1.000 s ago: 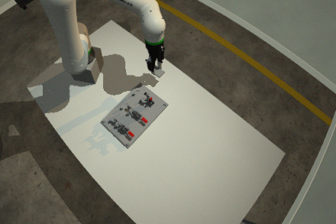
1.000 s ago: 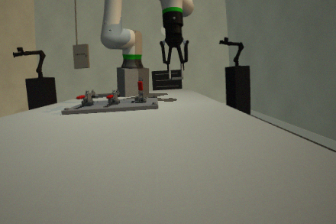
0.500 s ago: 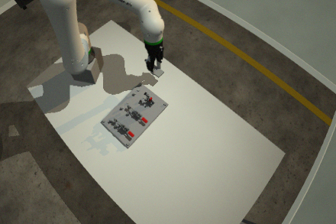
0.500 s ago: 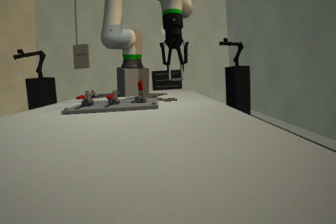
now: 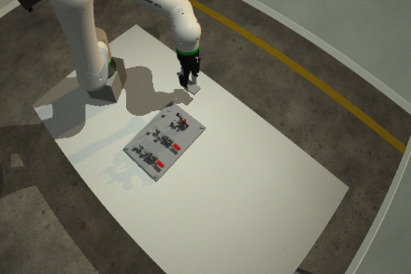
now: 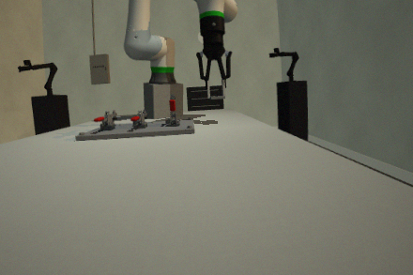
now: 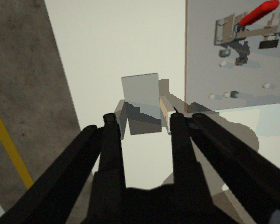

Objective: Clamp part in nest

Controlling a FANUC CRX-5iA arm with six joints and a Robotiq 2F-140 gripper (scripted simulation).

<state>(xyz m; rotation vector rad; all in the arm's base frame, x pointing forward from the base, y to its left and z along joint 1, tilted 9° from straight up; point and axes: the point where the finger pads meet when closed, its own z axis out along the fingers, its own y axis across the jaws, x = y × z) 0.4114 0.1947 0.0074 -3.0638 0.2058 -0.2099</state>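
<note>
Right now the grey part is 3 cm below my hand. Also, from my hand: grey fixture plate: 3 cm ahead, 27 cm to the right, 12 cm below.
</note>
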